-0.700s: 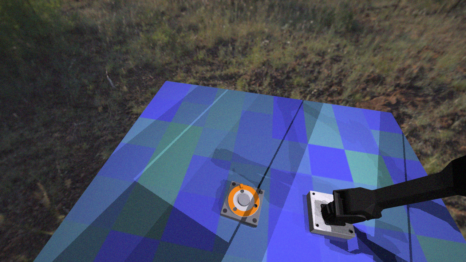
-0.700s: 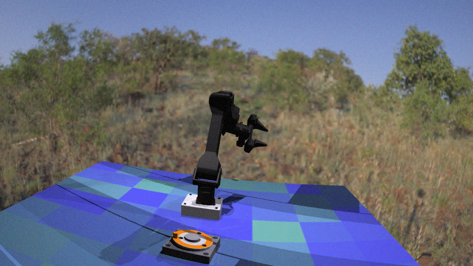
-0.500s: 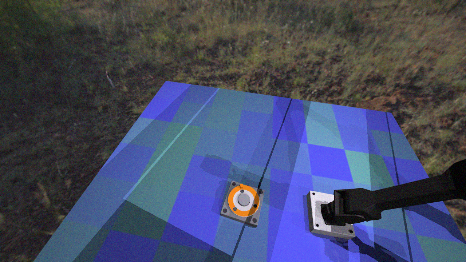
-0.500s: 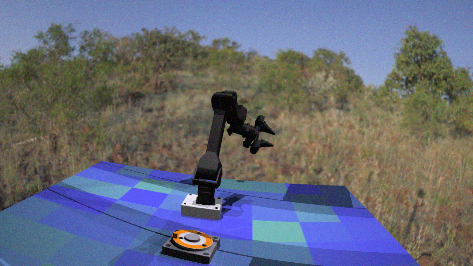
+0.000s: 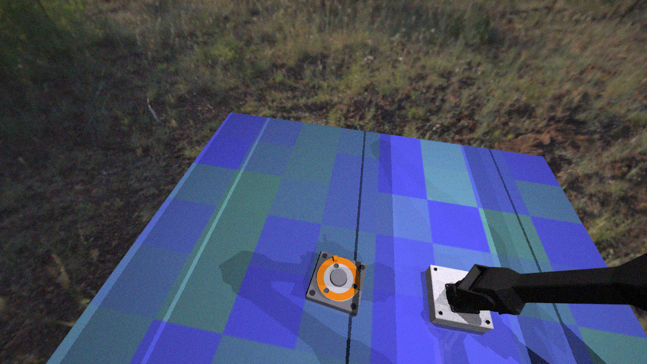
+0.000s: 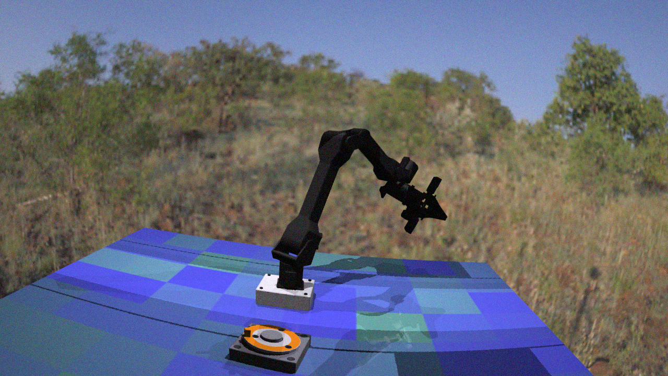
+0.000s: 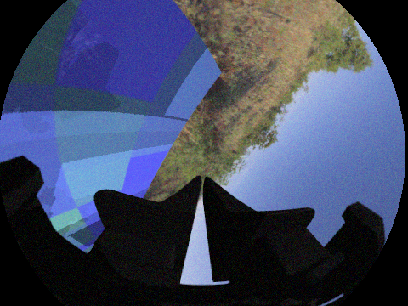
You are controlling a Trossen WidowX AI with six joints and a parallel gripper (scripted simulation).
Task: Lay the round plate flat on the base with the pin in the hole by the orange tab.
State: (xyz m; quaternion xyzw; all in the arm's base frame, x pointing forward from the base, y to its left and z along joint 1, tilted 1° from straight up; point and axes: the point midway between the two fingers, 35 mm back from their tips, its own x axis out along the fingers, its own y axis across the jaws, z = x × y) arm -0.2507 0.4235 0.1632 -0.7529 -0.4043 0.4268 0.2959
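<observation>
My gripper tip is now 530 mm short of the grey square base, 480 mm to the left of it and 160 mm above it.
</observation>
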